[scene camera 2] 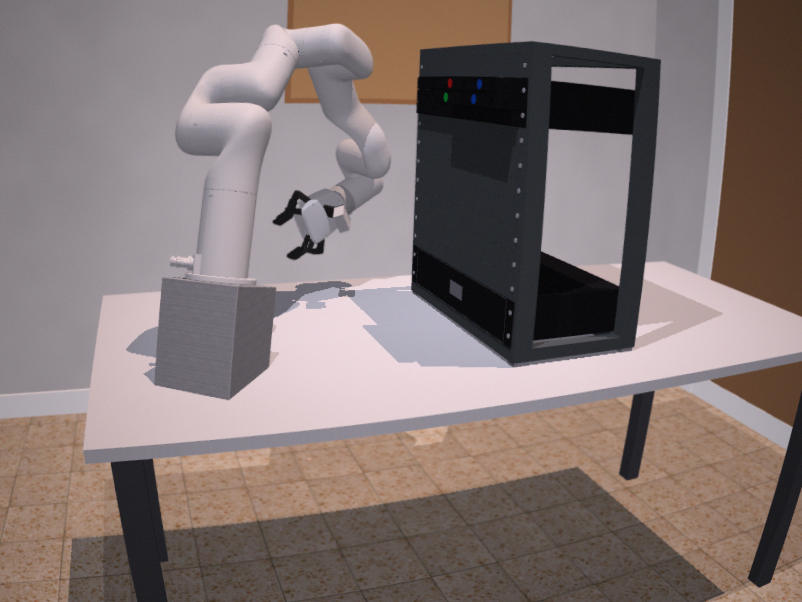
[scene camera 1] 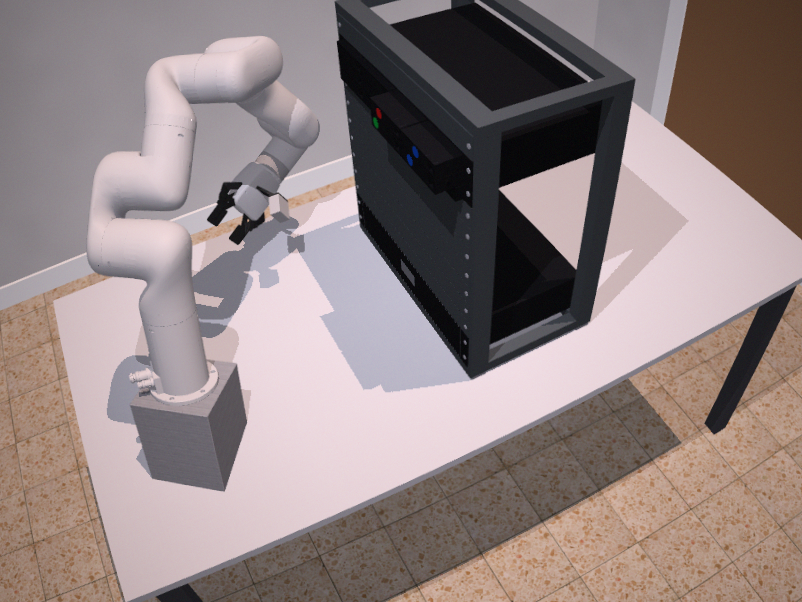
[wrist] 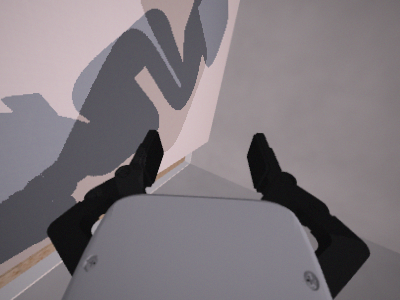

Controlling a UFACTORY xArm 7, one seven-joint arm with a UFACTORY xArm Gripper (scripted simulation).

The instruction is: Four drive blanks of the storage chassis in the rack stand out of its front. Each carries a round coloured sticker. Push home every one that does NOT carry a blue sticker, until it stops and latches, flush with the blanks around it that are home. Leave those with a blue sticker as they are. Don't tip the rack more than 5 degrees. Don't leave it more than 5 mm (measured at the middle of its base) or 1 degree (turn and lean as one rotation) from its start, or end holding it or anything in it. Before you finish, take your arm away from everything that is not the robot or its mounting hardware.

Labels:
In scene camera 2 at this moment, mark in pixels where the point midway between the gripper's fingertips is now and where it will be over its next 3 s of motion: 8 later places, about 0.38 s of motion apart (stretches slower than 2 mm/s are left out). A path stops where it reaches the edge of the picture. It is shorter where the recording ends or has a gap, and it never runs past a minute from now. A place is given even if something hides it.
My gripper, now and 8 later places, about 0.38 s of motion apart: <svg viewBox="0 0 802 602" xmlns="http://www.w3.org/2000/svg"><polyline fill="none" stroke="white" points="283,240 282,241 279,241 274,242 263,243 249,245 227,246 200,248 171,248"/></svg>

